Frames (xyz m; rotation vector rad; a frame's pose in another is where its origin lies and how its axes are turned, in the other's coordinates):
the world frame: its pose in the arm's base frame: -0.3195 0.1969 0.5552 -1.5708 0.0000 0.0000
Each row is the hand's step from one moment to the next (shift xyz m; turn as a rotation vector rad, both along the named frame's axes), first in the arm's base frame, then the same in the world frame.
Working: the arm's base frame: its pose in the world frame: 0.3195 0.5552 -0.1969 1.5708 0.0000 0.0000

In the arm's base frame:
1: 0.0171 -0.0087 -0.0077 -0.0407 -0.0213 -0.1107
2: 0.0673 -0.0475 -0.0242 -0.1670 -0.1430 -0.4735
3: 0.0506 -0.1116 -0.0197 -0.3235 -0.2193 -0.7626
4: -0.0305 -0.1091 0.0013 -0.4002 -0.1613 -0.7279
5: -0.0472 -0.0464 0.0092 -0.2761 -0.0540 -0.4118
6: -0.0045 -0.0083 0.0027 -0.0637 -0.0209 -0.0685
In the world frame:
1: 0.0171 0.0077 -0.0087 -0.0407 0.1107 -0.0213
2: 0.0673 0.0242 -0.0475 -0.1670 0.4735 -0.1430
3: 0.0506 0.0197 -0.1116 -0.3235 0.7626 -0.2193
4: -0.0305 -0.0013 -0.1091 -0.4002 0.7279 -0.1613
5: -0.0472 -0.0092 -0.0464 -0.2761 0.4118 -0.0540
6: -0.0045 -0.0027 -0.0083 -0.0637 0.0685 -0.0209

